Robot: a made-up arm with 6 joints.
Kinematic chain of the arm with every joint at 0, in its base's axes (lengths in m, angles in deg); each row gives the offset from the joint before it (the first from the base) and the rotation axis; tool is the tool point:
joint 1: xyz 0 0 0.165 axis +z
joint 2: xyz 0 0.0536 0 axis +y
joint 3: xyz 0 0 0.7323 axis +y
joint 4: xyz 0 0 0.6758 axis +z
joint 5: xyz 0 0 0 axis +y
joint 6: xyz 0 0 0.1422 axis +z
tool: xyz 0 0 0
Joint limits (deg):
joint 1: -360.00..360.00
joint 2: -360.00..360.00
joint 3: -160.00..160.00
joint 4: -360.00..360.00
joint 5: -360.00..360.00
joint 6: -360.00..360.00
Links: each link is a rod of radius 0.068 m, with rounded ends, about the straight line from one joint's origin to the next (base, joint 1, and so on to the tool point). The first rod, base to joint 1, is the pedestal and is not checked.
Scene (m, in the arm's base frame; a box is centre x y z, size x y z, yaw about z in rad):
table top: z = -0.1
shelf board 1: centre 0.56 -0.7 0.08 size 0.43 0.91 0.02 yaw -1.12
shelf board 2: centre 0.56 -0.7 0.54 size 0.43 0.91 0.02 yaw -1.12
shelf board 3: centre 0.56 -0.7 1 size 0.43 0.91 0.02 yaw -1.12
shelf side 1: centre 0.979 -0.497 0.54 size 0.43 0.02 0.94 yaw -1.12
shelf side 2: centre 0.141 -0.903 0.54 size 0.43 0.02 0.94 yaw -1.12
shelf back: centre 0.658 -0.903 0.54 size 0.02 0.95 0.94 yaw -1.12
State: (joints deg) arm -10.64 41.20 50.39 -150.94 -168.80 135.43
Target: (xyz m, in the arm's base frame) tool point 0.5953 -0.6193 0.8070
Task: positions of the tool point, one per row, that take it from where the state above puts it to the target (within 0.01 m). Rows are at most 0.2 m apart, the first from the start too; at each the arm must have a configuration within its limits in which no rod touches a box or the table.
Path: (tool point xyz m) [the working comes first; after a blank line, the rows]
Joints at the target: -50.43 25.99 63.54 -152.22 -170.58 135.43
Straight joint move there: touches shelf side 1.

1: 0.9432 0.0108 0.7125
2: 0.8526 0.1255 0.7407
3: 0.7457 0.2188 0.7592
4: 0.7193 0.0371 0.7774
5: 0.6534 -0.1175 0.7912
6: 0.5601 -0.2382 0.8010
7: 0.4516 -0.3224 0.8070
8: 0.5102 -0.4190 0.8214
9: 0.5586 -0.5188 0.8212
10: 0.5953 -0.6192 0.8070

